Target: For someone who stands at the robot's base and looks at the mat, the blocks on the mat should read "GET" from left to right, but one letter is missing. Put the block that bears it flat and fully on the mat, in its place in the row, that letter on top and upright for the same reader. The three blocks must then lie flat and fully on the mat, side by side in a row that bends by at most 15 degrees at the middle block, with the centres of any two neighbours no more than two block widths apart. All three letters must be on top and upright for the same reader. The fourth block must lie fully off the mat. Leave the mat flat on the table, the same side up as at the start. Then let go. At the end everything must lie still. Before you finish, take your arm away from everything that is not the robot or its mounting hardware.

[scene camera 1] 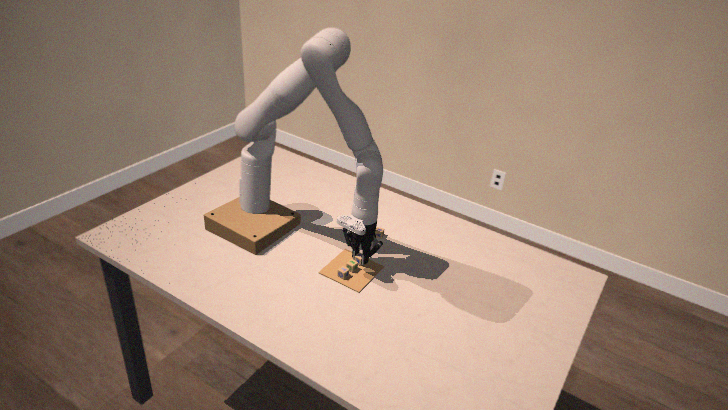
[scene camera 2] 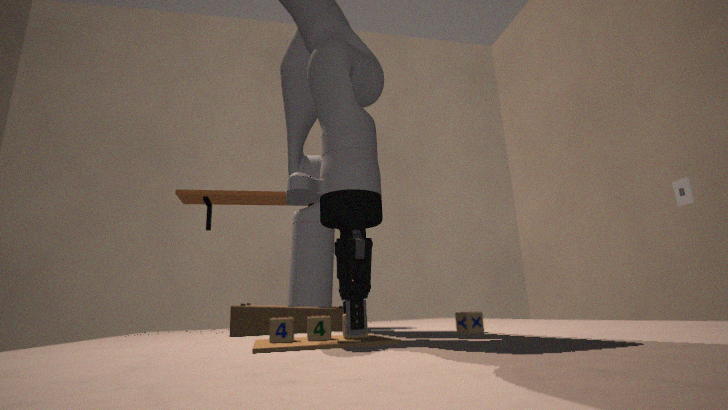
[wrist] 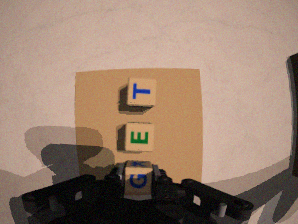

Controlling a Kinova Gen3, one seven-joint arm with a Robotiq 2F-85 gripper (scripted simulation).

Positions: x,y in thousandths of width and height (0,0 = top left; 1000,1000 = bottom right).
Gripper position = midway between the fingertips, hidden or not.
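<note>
A mat (scene camera 2: 413,838) is part of the scene; scene camera 1 shows the mat (scene camera 1: 491,684), and so does the wrist camera, with the mat (wrist: 341,502). The robot's gripper (scene camera 2: 488,816) is visible as well, with further views of the gripper (scene camera 1: 494,638) and, from the wrist, of the gripper (wrist: 465,770).
</note>
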